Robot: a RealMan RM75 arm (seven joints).
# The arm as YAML. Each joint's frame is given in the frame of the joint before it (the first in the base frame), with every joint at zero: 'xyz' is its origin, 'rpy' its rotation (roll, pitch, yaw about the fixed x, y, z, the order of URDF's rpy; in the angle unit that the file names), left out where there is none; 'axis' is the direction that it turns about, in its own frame. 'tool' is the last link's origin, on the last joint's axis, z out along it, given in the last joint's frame.
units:
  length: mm
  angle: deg
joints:
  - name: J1
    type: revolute
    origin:
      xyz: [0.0, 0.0, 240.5]
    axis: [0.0, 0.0, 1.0]
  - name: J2
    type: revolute
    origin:
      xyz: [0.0, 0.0, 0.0]
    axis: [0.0, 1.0, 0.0]
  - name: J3
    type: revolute
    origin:
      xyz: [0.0, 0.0, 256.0]
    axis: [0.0, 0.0, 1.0]
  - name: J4
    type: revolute
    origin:
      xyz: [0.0, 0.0, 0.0]
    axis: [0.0, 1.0, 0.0]
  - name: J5
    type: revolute
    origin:
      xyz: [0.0, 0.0, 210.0]
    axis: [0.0, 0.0, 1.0]
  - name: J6
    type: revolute
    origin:
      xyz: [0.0, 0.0, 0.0]
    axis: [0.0, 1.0, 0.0]
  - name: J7
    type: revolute
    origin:
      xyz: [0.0, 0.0, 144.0]
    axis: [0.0, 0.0, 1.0]
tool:
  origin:
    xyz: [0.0, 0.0, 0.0]
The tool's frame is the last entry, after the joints.
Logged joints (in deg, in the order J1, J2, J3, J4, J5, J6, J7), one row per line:
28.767 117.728 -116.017 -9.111 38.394 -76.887 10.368
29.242 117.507 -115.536 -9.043 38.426 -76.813 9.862
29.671 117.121 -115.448 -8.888 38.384 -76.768 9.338
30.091 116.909 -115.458 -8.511 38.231 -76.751 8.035
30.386 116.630 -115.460 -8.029 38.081 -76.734 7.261
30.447 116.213 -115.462 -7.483 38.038 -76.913 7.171
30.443 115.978 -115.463 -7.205 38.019 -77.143 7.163
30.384 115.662 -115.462 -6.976 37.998 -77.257 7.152
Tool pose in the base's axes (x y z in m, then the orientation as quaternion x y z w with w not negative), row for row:
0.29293 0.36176 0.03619 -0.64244 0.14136 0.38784 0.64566
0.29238 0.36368 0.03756 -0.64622 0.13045 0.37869 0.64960
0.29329 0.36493 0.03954 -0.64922 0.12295 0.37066 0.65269
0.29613 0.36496 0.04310 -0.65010 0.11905 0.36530 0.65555
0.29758 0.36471 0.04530 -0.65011 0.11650 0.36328 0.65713
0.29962 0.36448 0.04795 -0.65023 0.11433 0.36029 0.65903
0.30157 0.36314 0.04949 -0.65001 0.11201 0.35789 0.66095
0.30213 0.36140 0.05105 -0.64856 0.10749 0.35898 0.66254
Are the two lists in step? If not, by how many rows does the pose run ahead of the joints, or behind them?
The pose runs 2 rows ahead of the joints: the pose in row i belongs to the joints in row i + 2.
